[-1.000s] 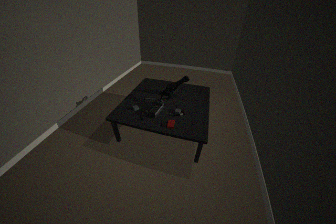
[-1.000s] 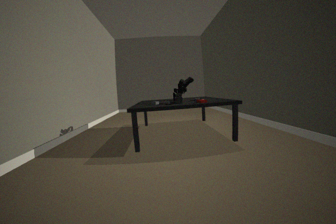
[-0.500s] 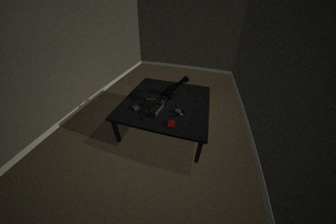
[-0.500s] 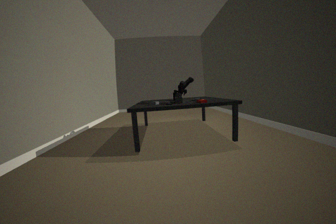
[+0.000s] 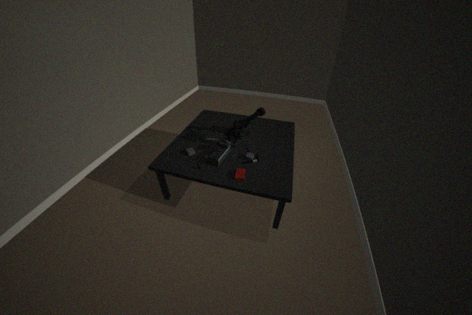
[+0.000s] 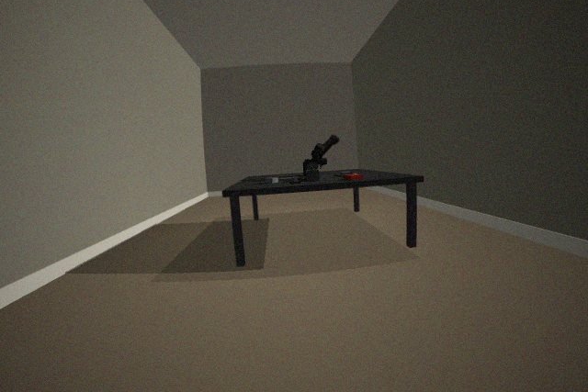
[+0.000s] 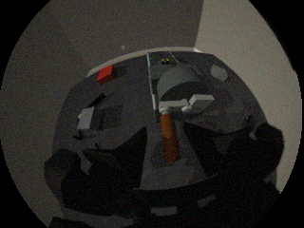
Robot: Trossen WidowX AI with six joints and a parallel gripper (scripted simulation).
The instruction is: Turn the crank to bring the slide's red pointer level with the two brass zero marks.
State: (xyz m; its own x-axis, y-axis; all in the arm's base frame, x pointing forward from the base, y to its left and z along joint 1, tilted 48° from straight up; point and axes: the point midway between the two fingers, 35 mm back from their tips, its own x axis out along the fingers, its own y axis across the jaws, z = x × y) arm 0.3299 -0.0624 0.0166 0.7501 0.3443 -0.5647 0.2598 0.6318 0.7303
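The red pointer is 110 mm ahead of my gripper tip, 60 mm to the right of it and 10 mm above it. From my gripper tip the other things lie so: crank handle (20 mm behind, 20 mm above).
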